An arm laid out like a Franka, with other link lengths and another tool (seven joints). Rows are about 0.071 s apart.
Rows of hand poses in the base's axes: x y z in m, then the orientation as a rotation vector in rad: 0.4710, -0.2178, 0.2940, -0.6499, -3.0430, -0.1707; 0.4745, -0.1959, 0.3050, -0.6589, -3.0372, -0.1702; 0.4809, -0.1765, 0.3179, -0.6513, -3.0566, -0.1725; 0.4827, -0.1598, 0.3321, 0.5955, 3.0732, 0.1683; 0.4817, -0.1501, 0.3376, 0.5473, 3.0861, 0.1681; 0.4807, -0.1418, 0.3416, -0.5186, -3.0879, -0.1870; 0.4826, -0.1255, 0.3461, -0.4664, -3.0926, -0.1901; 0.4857, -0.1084, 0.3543, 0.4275, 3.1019, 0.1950; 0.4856, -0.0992, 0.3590, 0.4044, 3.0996, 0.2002; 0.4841, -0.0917, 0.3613, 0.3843, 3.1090, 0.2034; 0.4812, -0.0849, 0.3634, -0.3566, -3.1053, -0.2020; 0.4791, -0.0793, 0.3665, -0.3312, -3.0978, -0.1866; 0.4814, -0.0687, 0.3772, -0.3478, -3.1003, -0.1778
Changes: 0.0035, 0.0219, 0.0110, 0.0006, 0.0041, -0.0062; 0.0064, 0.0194, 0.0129, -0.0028, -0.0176, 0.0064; 0.0018, 0.0167, 0.0142, -0.0068, -0.0193, 0.0360; -0.0010, 0.0097, 0.0055, 0.0001, 0.0022, 0.0319; -0.0010, 0.0083, 0.0040, 0.0131, 0.0045, 0.0186; 0.0019, 0.0163, 0.0045, 0.0024, 0.0010, 0.0335; 0.0031, 0.0171, 0.0082, 0.0010, -0.0144, 0.0246; -0.0001, 0.0092, 0.0047, 0.0027, -0.0063, 0.0141; -0.0015, 0.0075, 0.0023, 0.0025, 0.0058, 0.0139; -0.0029, 0.0068, 0.0021, 0.0007, 0.0106, 0.0180; -0.0021, 0.0056, 0.0031, -0.0081, 0.0112, 0.0164; 0.0023, 0.0106, 0.0107, -0.0062, -0.0025, -0.0105
